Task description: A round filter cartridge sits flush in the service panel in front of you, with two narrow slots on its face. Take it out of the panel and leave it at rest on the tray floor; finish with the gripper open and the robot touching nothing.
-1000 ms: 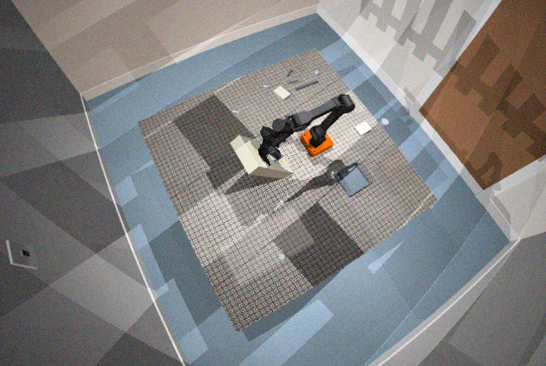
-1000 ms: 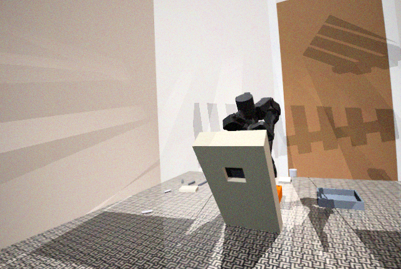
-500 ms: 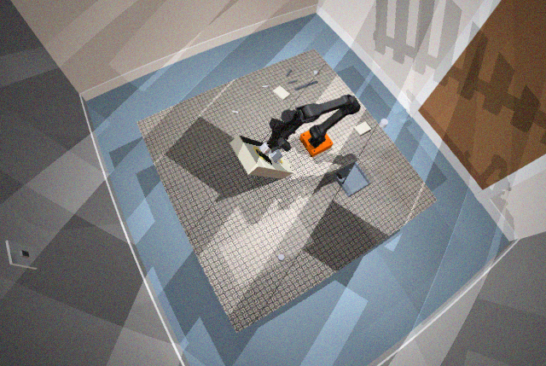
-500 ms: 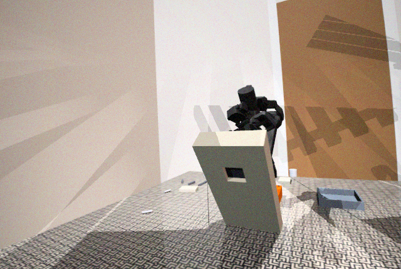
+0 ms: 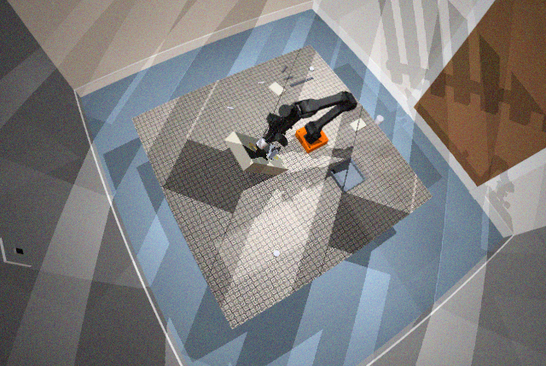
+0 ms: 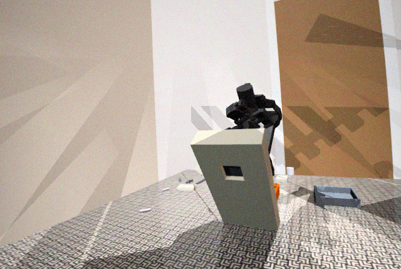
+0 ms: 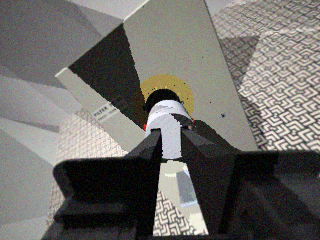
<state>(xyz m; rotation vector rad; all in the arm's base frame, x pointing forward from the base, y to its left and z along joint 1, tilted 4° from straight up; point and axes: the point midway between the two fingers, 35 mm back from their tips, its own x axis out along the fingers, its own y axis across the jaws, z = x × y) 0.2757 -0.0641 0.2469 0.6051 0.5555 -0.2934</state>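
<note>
My gripper tip is now 1 cm short of the round filter cartridge and 1 cm above it. Also, from my gripper tip: beige service panel: 11 cm below, 2 cm ahead; then light blue tray: 34 cm to the left, 33 cm behind, 26 cm below.
</note>
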